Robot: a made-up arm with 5 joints.
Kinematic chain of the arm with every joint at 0, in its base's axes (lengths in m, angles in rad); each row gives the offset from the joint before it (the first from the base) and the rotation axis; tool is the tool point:
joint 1: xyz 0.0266 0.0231 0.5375 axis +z
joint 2: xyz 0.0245 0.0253 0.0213 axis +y
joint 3: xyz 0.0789 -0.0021 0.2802 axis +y
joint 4: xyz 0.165 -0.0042 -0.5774 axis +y
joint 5: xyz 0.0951 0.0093 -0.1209 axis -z
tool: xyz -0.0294 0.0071 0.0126
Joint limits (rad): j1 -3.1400..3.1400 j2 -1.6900..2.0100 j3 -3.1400..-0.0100 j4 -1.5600..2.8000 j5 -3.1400..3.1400
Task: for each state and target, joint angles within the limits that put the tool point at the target. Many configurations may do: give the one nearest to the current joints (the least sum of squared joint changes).
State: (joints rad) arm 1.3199 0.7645 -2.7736 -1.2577 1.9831
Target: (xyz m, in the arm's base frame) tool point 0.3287 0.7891 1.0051
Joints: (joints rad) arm 1.1310 0.9459 -2.5712 -0.9939 1.9600
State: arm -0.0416 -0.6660 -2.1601 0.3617 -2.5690
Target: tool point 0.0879 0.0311 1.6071
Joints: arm -0.0344 -0.3659 -2.3943 0.4604 -2.7330
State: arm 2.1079 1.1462 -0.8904 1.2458 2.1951
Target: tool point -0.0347 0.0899 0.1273
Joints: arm 1.7616 0.6438 -0.3350 2.0422 2.2162
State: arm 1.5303 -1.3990 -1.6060 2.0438 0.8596
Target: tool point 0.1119 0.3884 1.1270
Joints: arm 1.1934 -0.8767 -1.2110 1.9970 0.8678
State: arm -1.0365 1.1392 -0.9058 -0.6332 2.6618
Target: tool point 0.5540 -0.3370 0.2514
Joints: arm -0.6552 0.6217 -0.7431 -0.9929 2.6528
